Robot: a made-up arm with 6 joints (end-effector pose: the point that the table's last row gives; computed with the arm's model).
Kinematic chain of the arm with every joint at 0, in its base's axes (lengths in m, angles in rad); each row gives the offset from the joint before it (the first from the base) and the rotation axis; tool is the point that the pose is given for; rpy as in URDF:
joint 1: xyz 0 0 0.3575 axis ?
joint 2: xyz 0 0 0 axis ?
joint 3: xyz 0.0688 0 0.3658 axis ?
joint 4: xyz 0.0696 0 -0.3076 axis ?
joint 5: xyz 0 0 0 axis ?
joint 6: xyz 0.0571 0 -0.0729 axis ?
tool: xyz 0 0 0 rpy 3.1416 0 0
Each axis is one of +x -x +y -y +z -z.
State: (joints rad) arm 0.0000 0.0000 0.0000 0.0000 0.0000 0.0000
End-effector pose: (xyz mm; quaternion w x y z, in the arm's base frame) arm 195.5 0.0 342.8 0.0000 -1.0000 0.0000 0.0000
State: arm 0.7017 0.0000 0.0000 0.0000 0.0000 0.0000
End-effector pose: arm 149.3 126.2 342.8 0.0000 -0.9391 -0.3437 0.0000
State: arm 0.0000 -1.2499 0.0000 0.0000 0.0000 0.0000
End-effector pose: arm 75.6 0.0 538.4 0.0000 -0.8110 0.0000 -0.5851
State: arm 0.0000 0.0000 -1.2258 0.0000 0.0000 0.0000
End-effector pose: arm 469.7 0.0 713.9 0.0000 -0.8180 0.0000 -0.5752
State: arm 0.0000 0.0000 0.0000 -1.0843 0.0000 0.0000
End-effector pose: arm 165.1 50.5 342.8 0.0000 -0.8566 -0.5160 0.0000
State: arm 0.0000 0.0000 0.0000 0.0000 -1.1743 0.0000
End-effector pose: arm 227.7 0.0 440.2 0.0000 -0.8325 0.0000 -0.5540
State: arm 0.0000 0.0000 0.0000 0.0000 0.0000 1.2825
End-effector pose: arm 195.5 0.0 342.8 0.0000 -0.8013 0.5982 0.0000
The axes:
joint 1: +z
joint 2: +y
joint 3: +y
joint 4: -z
joint 5: +y
joint 6: -z

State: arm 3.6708 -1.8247 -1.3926 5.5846 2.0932 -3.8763
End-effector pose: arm 311.2 250.3 652.0 0.2105 -0.8202 -0.2255 0.4817
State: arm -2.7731 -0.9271 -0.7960 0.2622 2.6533 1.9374
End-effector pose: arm -8.3 -26.7 661.0 0.2779 0.5724 0.6806 0.3631
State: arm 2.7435 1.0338 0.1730 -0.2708 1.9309 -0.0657
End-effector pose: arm -19.0 33.6 380.6 0.9753 -0.1242 0.0228 -0.1812
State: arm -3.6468 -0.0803 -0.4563 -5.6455 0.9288 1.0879
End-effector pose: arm -256.6 125.5 412.1 0.2375 0.8288 0.4846 -0.1477
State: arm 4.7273 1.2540 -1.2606 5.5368 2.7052 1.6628
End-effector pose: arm -50.4 -380.6 140.5 0.4042 0.0698 -0.2074 -0.8881
